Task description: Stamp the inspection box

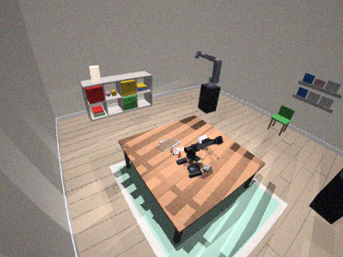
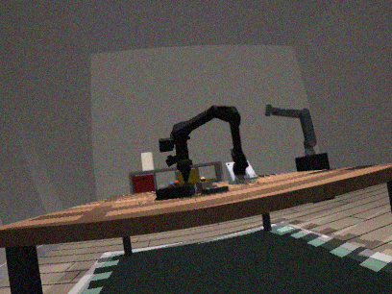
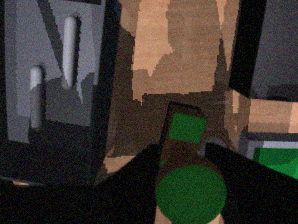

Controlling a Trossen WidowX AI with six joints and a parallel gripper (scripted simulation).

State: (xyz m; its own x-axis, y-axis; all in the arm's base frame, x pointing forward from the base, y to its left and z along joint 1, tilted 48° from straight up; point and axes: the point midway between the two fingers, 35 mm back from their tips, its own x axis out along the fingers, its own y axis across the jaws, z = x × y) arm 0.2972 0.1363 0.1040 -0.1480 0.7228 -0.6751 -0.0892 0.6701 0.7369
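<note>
The green ink pad is 50 mm behind my gripper tip, 80 mm to the right of it and 50 mm below it. Round my gripper tip: brown block 80 mm behind, 50 mm to the left, 30 mm below; PASS stamp right at my gripper tip; grey tray 20 mm ahead, 80 mm to the left, 40 mm below.
</note>
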